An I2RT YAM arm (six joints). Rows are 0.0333 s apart.
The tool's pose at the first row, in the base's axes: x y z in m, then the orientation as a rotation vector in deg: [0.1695 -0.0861 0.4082 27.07 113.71 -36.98]
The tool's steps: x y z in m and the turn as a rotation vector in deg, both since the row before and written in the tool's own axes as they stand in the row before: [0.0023 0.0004 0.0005 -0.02 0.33 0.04]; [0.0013 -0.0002 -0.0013 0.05 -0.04 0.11]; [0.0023 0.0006 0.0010 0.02 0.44 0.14]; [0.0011 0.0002 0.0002 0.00 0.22 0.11]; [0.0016 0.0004 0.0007 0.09 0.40 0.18]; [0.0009 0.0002 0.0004 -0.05 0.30 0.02]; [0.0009 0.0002 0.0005 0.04 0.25 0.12]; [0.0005 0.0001 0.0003 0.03 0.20 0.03]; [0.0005 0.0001 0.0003 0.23 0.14 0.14]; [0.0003 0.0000 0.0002 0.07 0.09 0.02]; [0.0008 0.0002 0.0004 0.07 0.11 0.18]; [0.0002 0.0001 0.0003 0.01 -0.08 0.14]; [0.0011 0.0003 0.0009 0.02 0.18 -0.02]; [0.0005 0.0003 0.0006 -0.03 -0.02 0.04]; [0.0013 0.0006 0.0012 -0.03 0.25 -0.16]
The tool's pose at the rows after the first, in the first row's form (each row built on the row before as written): [0.1690 -0.0860 0.4059 27.23 114.01 -36.89]; [0.1674 -0.0853 0.4053 27.35 113.92 -36.88]; [0.1673 -0.0853 0.4027 27.68 114.28 -36.76]; [0.1670 -0.0852 0.4016 27.88 114.45 -36.66]; [0.1669 -0.0852 0.3998 28.27 114.74 -36.59]; [0.1669 -0.0852 0.3988 28.38 115.03 -36.49]; [0.1669 -0.0853 0.3978 28.62 115.21 -36.42]; [0.1669 -0.0854 0.3972 28.75 115.38 -36.41]; [0.1669 -0.0855 0.3966 29.08 115.41 -36.54]; [0.1669 -0.0856 0.3963 29.18 115.47 -36.59]; [0.1669 -0.0856 0.3954 29.44 115.49 -36.54]; [0.1671 -0.0857 0.3951 29.55 115.36 -36.48]; [0.1673 -0.0859 0.3937 29.62 115.53 -36.49]; [0.1676 -0.0860 0.3929 29.63 115.50 -36.44]; [0.1681 -0.0861 0.3911 29.56 115.80 -36.47]
